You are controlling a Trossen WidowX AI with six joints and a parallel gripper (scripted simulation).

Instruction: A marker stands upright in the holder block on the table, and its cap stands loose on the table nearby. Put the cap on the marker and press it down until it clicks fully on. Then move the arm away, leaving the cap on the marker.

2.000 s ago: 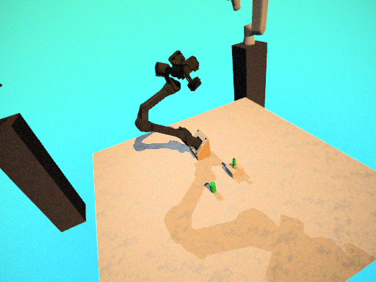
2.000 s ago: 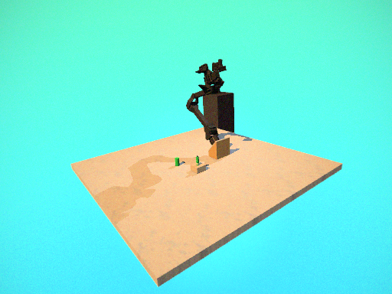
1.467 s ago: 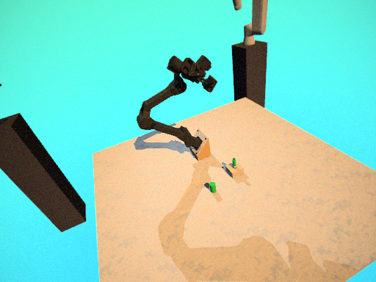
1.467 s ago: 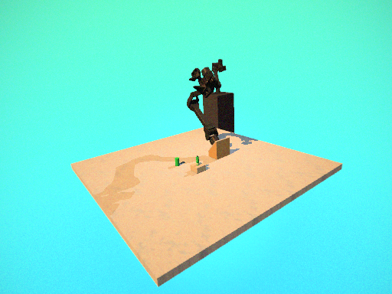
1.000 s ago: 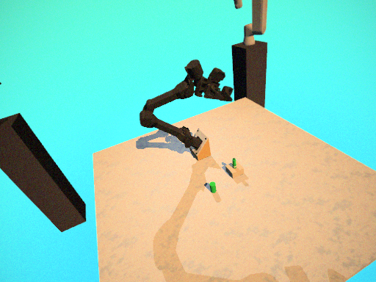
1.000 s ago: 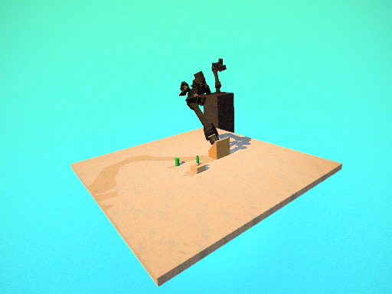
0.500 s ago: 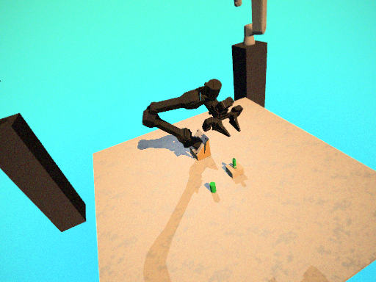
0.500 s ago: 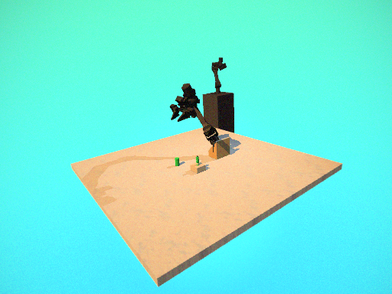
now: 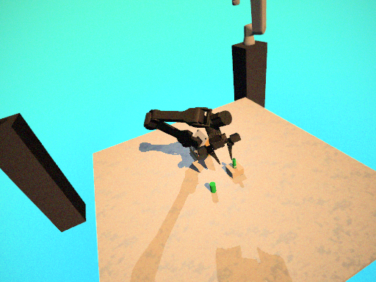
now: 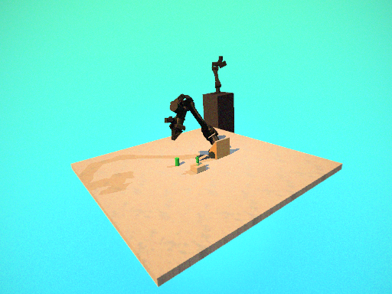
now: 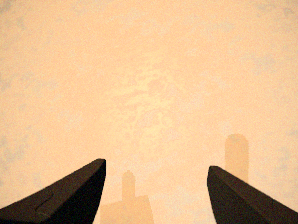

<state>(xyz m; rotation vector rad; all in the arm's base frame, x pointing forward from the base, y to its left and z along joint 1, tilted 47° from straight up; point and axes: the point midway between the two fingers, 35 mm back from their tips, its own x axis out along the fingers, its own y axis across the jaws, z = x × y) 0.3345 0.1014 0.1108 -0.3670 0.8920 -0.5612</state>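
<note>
The green marker cap is 18 cm below my gripper tip, 6 cm to the right of it and 5 cm behind it.
</note>
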